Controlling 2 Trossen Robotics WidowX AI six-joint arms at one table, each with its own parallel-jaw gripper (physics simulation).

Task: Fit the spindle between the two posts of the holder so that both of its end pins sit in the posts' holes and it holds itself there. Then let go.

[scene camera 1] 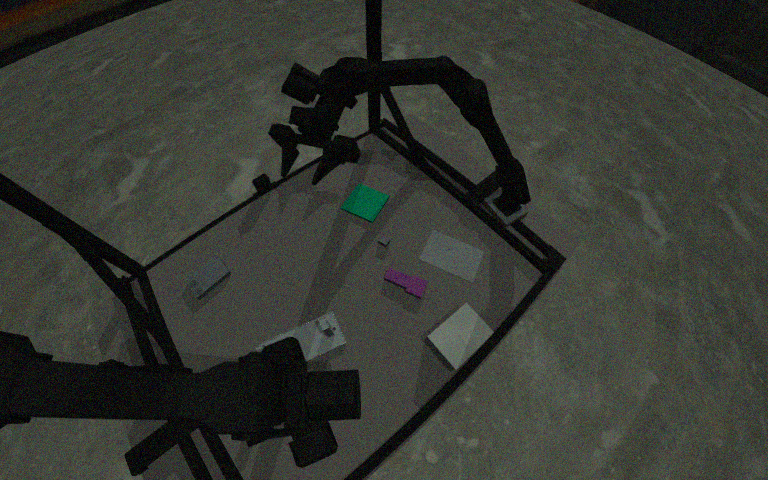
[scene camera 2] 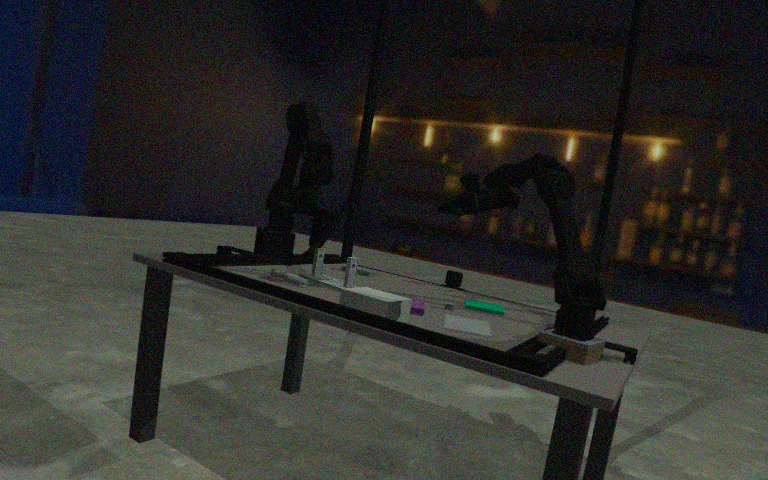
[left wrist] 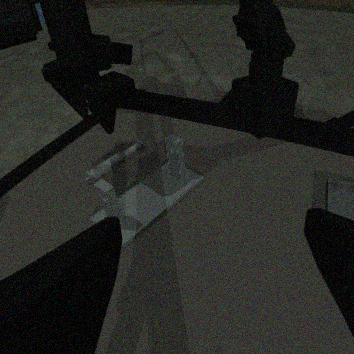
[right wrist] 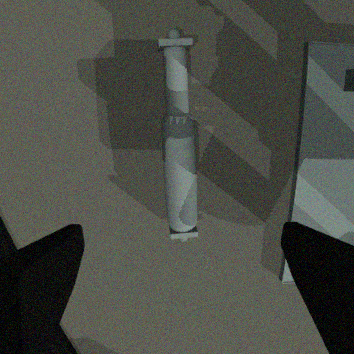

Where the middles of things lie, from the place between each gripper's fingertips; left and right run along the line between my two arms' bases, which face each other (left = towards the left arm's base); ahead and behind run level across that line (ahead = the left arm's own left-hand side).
Labels:
Right now my left hand is 210 mm short of the pale flat sheet (scene camera 1: 441, 251), 280 mm to the right of it and 240 mm above it. From my left hand the other things lie so: grey spindle (right wrist: 177, 125): 340 mm ahead, 180 mm to the right, 230 mm below.
Right now the grey spindle is 9 cm below my right hand and 2 cm to the right of it. The rest, counted from my right hand: pale flat sheet (45 cm to the left, 13 cm behind, 10 cm below).

